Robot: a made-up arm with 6 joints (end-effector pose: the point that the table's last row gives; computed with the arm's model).
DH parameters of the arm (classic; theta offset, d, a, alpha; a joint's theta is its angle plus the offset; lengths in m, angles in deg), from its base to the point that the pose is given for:
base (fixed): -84.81 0 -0.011 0
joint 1: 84.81 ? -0.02 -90
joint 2: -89.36 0 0.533 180
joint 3: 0.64 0.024 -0.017 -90
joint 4: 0 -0.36 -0.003 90
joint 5: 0 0.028 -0.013 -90
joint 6: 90 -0.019 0.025 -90
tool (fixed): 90 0.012 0 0
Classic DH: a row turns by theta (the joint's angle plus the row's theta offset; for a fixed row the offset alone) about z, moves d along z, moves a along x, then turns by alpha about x.
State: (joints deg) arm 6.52 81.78 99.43 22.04 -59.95 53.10
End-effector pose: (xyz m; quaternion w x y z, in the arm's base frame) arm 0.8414 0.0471 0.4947 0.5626 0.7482 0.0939 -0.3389
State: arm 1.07 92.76 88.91 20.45 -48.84 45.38
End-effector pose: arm 0.8508 -0.0300 0.2607 0.4955 0.7494 0.1128 -0.4245
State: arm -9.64 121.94 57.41 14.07 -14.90 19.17
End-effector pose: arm 0.5247 -0.1206 -0.2779 0.1841 0.7448 0.0940 -0.6345
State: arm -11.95 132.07 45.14 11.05 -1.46 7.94
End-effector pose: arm 0.3290 -0.0946 -0.3758 0.0477 0.7150 0.0390 -0.6964
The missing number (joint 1, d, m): 0.366
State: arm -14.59 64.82 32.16 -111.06 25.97 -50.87
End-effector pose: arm 0.7386 -0.2094 0.3657 0.8664 -0.1518 0.4012 -0.2556
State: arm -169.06 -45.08 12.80 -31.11 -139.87 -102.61
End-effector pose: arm 0.1525 0.0704 1.0200 0.6508 0.2797 0.5159 -0.4818
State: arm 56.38 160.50 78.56 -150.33 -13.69 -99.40
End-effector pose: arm 0.1031 0.1508 -0.5208 0.7092 0.2059 0.6725 0.0501
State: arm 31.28 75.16 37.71 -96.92 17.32 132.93
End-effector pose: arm 0.6485 0.4076 0.2086 0.4185 0.8463 0.2045 -0.2587
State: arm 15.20 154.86 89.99 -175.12 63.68 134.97
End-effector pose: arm 0.3219 0.1294 -0.4815 0.0156 -0.4588 0.2861 0.8411
